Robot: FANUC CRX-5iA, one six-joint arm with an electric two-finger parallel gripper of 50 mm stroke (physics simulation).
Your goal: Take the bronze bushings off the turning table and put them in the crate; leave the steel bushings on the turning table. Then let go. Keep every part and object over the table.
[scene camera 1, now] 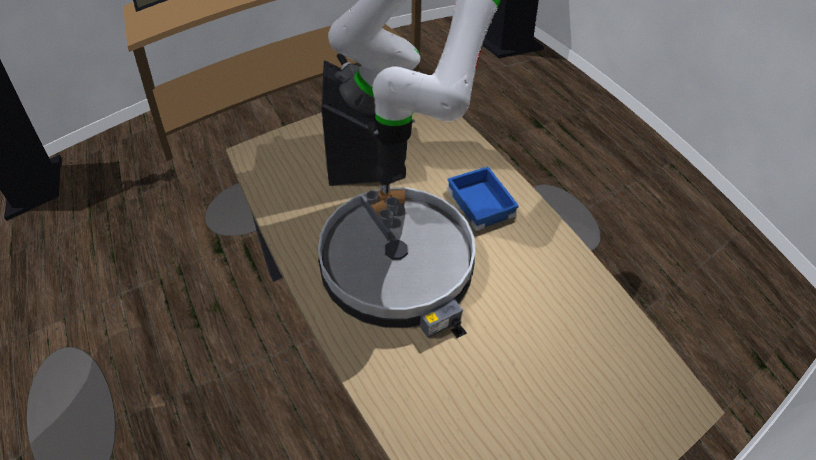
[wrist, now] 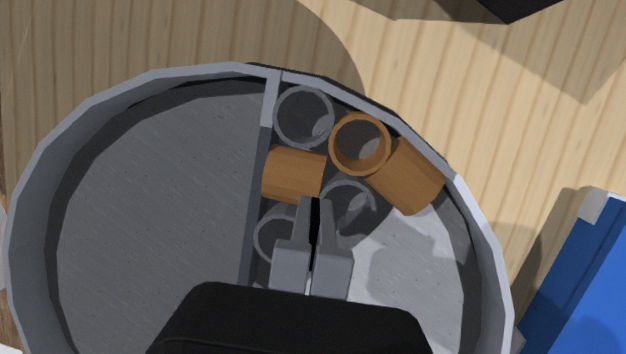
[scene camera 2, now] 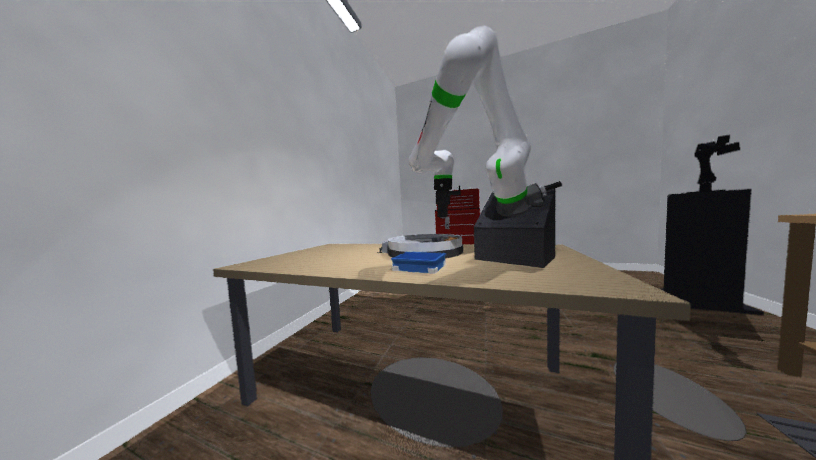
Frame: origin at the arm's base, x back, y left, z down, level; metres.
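Seen in the pictures: gripper, between the fingertips: [scene camera 1: 385,190] [wrist: 312,217] [scene camera 2: 447,228]; arm's base, origin of its link: [scene camera 1: 358,98] [scene camera 2: 514,206].
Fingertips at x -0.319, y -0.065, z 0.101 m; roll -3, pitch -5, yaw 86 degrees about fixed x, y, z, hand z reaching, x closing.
Note:
Pixels of each thing's top centre, then the offset from my fingertips to it. "spot": a spot on its surface instead.
- blue crate, centre of its top: [scene camera 1: 483,191] [scene camera 2: 419,255] dz +0.087, dx -0.058, dy +0.300 m
- divider bar, a spot on its surface: [wrist: 250,225] [scene camera 1: 378,217] spot: dz +0.052, dx -0.039, dy -0.042 m
- dark hub, centre of its top: [scene camera 1: 396,248] dz +0.076, dx -0.142, dy -0.038 m
- grey sensor box, centre of its top: [scene camera 1: 441,312] dz +0.079, dx -0.376, dy -0.030 m
In the wrist view three bronze bushings are on the turning table [wrist: 150,200] [scene camera 1: 434,274] [scene camera 2: 425,246]: one bushing [wrist: 294,175] lies on its side against the divider bar, one bushing [wrist: 333,159] stands upright near the rim, and one bushing [wrist: 407,176] lies on its side against the rim. Three grey steel bushings stand there: one [wrist: 278,105] by the rim and divider, one [wrist: 372,197] partly behind the fingers, one [wrist: 259,245] partly hidden by them. My gripper [wrist: 312,217] [scene camera 1: 385,189] [scene camera 2: 447,227] is shut and empty above the bushings. The blue crate [scene camera 1: 485,197] [scene camera 2: 418,262] [wrist: 595,300] shows no bushings.
The divider bar [scene camera 1: 378,220] [wrist: 250,225] runs from the rim to the dark hub [scene camera 1: 396,249]. A grey sensor box [scene camera 1: 442,320] stands beside the turning table. The black robot pedestal [scene camera 1: 354,151] [scene camera 2: 514,242] stands behind it. The crate is near the table's side edge.

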